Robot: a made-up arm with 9 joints. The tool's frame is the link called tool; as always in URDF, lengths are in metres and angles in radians. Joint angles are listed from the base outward. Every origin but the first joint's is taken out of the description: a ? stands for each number. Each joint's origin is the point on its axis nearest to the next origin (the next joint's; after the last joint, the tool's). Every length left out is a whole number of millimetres.
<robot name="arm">
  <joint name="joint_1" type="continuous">
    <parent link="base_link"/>
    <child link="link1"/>
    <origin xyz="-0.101 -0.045 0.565" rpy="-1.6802 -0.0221 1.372"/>
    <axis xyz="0 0 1"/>
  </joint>
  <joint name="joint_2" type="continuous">
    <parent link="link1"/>
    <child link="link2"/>
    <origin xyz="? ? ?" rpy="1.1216 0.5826 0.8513"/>
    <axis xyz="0 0 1"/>
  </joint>
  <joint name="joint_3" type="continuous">
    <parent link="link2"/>
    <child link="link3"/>
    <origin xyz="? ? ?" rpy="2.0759 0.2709 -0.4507"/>
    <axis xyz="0 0 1"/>
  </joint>
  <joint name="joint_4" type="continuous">
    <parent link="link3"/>
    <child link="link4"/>
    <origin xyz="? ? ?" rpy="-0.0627 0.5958 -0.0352"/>
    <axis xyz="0 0 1"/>
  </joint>
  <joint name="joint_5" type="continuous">
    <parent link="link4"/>
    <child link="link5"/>
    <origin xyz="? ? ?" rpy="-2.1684 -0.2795 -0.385"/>
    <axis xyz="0 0 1"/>
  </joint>
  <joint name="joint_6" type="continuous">
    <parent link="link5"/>
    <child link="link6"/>
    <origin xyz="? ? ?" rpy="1.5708 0 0.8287"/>
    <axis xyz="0 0 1"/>
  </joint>
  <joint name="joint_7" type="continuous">
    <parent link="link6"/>
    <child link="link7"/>
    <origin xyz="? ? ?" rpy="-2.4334 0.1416 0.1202"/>
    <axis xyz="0 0 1"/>
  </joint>
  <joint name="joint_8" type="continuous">
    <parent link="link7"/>
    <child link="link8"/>
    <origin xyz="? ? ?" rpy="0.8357 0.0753 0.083"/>
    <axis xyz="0 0 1"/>
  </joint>
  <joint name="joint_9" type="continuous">
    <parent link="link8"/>
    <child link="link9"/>
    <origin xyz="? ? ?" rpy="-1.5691 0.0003 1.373"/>
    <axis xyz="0 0 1"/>
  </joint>
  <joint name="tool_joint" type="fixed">
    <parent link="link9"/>
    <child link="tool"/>
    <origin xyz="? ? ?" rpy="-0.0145 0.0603 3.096"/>
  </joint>
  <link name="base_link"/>
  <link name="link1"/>
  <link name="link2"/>
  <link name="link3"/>
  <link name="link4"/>
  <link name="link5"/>
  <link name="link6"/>
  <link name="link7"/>
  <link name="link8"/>
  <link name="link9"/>
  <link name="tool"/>
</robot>
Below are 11 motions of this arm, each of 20 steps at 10 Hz.
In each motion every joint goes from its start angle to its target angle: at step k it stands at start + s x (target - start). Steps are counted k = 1, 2, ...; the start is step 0. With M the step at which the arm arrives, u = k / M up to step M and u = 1 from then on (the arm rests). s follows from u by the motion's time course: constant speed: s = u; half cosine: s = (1 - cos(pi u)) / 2; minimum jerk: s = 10 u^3 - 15 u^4 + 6 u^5.
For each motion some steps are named. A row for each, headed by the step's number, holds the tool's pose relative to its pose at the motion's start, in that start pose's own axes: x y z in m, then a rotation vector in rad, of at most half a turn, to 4 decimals.
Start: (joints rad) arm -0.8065 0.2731 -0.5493 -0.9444 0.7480 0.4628 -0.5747 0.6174 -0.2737
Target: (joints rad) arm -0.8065 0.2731 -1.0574 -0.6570 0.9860 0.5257 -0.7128 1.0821 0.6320
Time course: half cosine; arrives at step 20
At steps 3, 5, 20:
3: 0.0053 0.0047 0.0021 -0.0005 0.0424 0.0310
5: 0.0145 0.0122 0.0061 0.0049 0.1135 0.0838
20: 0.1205 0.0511 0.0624 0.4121 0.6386 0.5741

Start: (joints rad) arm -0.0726 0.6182 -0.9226 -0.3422 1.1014 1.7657 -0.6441 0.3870 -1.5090
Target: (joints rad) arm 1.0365 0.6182 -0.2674 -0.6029 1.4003 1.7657 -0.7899 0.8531 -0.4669
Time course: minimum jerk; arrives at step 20
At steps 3, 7, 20:
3: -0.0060 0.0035 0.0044 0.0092 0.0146 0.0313
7: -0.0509 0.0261 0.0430 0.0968 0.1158 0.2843
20: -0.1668 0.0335 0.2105 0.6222 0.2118 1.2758

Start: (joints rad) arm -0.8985 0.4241 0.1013 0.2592 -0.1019 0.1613 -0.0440 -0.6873 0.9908
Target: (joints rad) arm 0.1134 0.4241 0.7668 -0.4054 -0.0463 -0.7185 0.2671 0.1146 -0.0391
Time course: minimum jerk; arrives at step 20
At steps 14, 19, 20:
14: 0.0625 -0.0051 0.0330 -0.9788 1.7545 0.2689
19: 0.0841 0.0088 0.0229 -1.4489 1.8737 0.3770
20: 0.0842 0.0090 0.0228 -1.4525 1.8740 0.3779

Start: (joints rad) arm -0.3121 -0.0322 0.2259 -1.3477 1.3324 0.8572 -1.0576 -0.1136 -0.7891
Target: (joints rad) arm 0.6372 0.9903 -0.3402 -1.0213 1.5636 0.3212 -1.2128 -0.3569 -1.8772
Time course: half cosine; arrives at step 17
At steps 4, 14, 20:
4: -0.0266 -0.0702 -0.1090 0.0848 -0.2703 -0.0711
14: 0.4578 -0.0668 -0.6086 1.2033 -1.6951 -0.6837
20: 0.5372 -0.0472 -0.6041 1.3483 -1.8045 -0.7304

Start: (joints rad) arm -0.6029 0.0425 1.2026 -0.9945 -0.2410 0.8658 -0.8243 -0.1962 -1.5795
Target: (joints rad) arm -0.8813 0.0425 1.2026 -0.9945 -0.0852 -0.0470 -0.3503 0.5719 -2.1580
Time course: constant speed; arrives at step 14
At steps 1, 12, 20:
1: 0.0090 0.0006 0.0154 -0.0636 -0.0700 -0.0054
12: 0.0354 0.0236 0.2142 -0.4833 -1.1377 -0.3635
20: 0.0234 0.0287 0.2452 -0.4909 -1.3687 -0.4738

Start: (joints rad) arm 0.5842 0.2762 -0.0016 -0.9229 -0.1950 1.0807 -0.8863 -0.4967 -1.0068
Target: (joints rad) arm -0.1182 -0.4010 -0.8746 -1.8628 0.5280 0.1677 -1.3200 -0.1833 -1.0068
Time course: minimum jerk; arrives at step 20
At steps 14, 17, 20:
14: 0.4013 -0.0202 0.1896 -0.9860 -1.0617 -0.3058
17: 0.4543 -0.0730 0.2219 -1.2903 -1.1097 -0.3520
20: 0.4635 -0.0840 0.2276 -1.3525 -1.1140 -0.3585

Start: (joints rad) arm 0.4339 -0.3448 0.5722 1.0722 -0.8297 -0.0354 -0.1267 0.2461 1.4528
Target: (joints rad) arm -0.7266 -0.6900 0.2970 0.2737 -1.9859 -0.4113 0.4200 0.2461 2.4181
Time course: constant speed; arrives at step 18
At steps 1, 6, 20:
1: -0.0130 -0.0209 0.0257 -0.1026 0.0831 0.0539
6: -0.0984 -0.1017 0.1966 -0.5321 0.5818 0.2126
20: -0.3554 0.0923 0.7590 -0.7820 1.8799 -0.2942

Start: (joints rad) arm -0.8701 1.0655 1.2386 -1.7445 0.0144 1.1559 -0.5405 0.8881 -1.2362
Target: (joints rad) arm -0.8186 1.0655 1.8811 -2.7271 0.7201 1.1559 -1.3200 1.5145 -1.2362
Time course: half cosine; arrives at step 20
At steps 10, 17, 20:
10: -0.0522 -0.0027 0.0142 0.3551 0.1954 -0.1683
17: -0.0585 -0.0121 0.0706 0.7720 0.3241 -0.2020
20: -0.0565 -0.0155 0.0803 0.8264 0.3344 -0.2021

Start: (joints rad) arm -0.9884 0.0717 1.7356 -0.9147 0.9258 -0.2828 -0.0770 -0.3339 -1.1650
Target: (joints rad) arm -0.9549 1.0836 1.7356 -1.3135 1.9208 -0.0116 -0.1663 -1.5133 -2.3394
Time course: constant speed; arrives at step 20
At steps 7, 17, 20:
7: -0.0811 0.1243 -0.1305 -0.1948 0.2215 -0.3010
17: -0.3035 0.2248 -0.3270 -0.5964 0.1378 -0.8066
20: -0.3914 0.2292 -0.3819 -0.6865 0.0085 -0.9317

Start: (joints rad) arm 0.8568 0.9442 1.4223 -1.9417 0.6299 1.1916 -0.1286 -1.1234 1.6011
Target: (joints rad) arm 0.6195 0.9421 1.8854 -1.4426 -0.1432 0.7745 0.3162 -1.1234 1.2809
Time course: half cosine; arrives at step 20
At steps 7, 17, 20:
7: -0.0547 -0.0289 0.0780 0.0857 -0.4193 0.0689
17: -0.1861 -0.0908 0.1259 -0.1283 -1.3535 0.1259
20: -0.1925 -0.0951 0.1251 -0.1692 -1.4175 0.1152

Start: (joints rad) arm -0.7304 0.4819 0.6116 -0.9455 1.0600 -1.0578 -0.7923 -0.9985 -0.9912
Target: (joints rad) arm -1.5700 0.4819 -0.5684 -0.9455 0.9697 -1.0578 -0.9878 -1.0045 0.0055
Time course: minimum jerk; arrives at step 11
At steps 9, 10, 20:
9: -0.1023 0.0991 -0.2294 0.2323 0.5074 0.8570
10: -0.1105 0.1047 -0.2342 0.2501 0.5222 0.8997
20: -0.1120 0.1056 -0.2349 0.2532 0.5246 0.9070

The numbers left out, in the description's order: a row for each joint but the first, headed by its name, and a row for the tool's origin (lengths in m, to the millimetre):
joint_2: -0.404 -0.055 0
joint_3: 0.156 -0.558 0
joint_4: 0.303 0.026 0
joint_5: 0.044 0.058 0
joint_6: -0.022 0.042 0
joint_7: -0.032 0.062 0
joint_8: 0.035 0.061 0
joint_9: 0.038 0.06 0
tool: -0.041 -0.023 0

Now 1 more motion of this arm.
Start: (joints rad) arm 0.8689 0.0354 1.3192 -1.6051 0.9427 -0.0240 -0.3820 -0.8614 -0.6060
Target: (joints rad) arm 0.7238 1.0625 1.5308 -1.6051 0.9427 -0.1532 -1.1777 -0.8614 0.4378
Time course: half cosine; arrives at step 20
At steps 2, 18, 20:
2: -0.0139 0.0080 -0.0093 0.0084 0.0019 0.0358
18: -0.6673 0.0314 -0.2065 0.5196 0.0692 1.2840
20: -0.6839 0.0246 -0.2069 0.5375 0.0697 1.3107

